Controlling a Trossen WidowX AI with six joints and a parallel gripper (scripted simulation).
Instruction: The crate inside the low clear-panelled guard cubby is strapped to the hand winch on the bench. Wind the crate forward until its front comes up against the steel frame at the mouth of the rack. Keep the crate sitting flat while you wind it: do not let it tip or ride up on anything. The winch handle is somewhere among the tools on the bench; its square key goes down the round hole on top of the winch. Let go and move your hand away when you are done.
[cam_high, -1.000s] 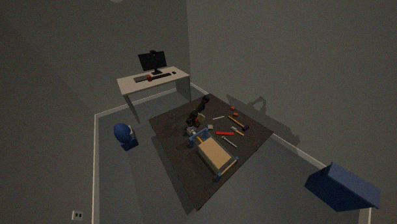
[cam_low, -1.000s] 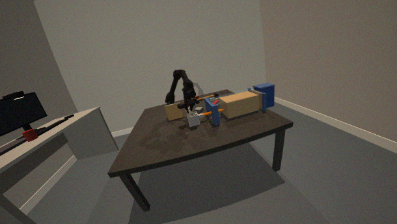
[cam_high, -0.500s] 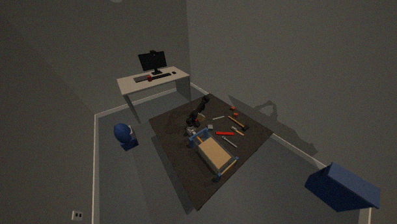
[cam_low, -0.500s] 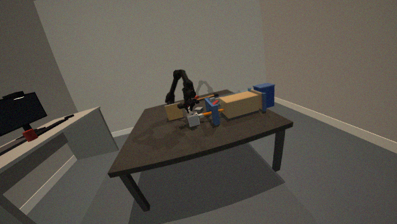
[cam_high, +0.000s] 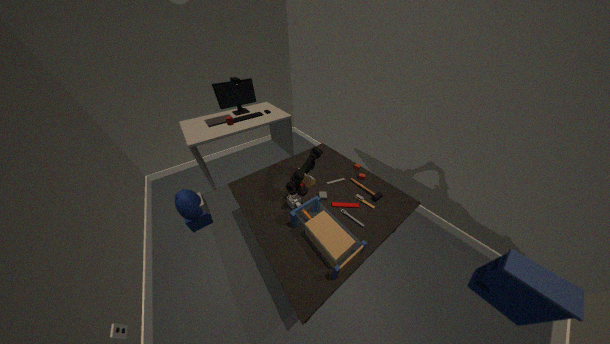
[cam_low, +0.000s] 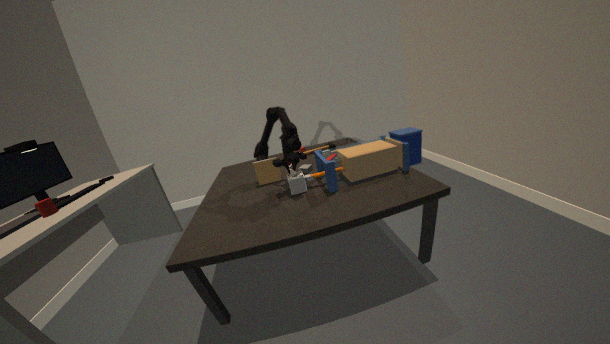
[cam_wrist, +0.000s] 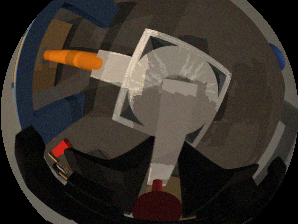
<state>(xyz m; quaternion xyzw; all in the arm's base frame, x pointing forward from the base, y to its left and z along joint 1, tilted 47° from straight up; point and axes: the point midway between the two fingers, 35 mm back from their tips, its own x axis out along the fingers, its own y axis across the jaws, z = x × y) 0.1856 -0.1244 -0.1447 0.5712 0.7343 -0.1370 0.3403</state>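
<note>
My gripper tip is 2 cm past the red knob, 5 cm to the right of it and 5 cm below it. The rest, counted from my gripper tip: winch handle (1 cm behind, 2 cm to the left, 2 cm above); grey hand winch (5 cm to the right, 6 cm below); blue frame (18 cm ahead, 3 cm to the right, 2 cm above).
</note>
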